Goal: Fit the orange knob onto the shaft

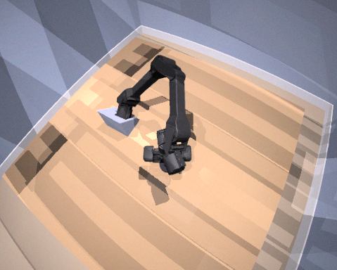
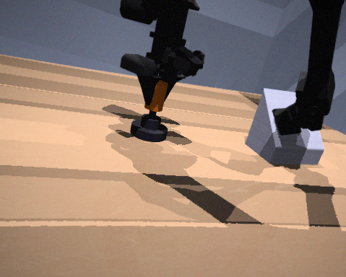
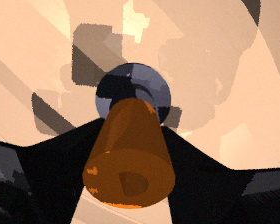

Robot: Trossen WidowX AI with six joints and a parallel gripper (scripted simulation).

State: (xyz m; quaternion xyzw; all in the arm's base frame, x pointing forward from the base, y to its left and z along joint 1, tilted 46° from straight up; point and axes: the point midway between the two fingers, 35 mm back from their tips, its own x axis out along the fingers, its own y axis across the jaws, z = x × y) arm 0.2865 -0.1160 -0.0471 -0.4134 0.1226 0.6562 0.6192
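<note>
Right now the orange knob is 20 mm above my gripper tip. The rest, counted from my gripper tip: dark pedestal 40 mm below.
</note>
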